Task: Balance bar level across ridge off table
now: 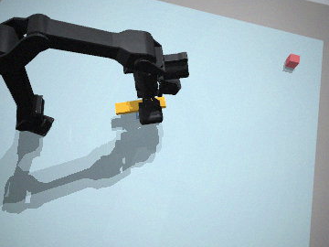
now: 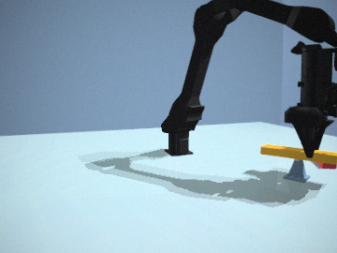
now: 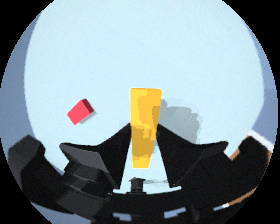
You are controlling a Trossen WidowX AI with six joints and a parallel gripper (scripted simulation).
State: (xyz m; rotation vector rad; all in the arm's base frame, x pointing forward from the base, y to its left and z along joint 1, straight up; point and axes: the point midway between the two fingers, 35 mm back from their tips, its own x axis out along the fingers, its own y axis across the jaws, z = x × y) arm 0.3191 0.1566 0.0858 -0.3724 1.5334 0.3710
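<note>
Right now my gripper tip is 2 cm past the orange bar and 1 cm to the left of it. From my gripper tip the other things lie so: ridge: 2 cm behind, 1 cm to the right, 1 cm below; then flat red block: 7 cm behind, 13 cm to the left, 4 cm below; then small red cube: 42 cm ahead, 34 cm to the left, 3 cm below.
</note>
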